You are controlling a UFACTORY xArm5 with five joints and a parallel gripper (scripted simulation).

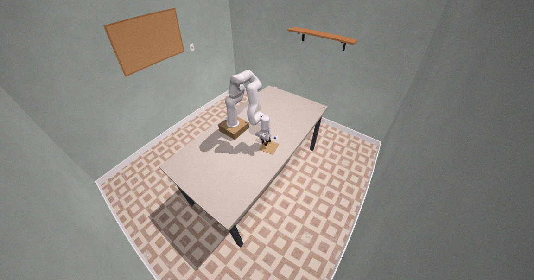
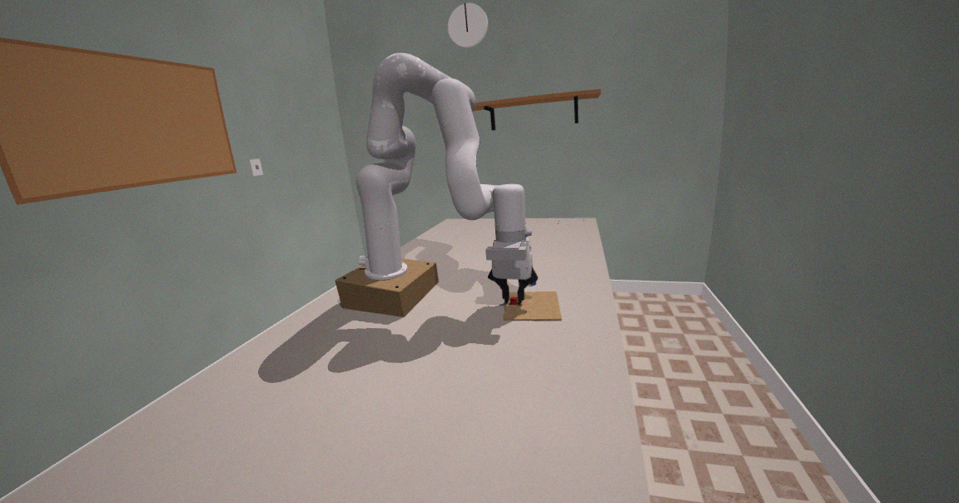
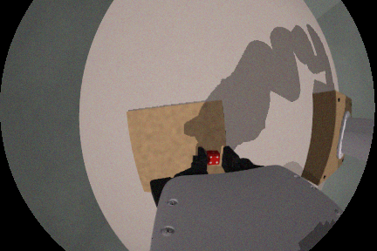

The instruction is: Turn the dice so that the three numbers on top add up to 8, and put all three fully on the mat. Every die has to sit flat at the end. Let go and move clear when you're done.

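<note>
The red die is 2 cm below my hand. From my hand the other things lie so: blue die: 12 cm to the left, 5 cm ahead, 2 cm below; then tan mat: 5 cm ahead, 3 cm below; then white die: 12 cm to the left, 4 cm behind, 2 cm below.
</note>
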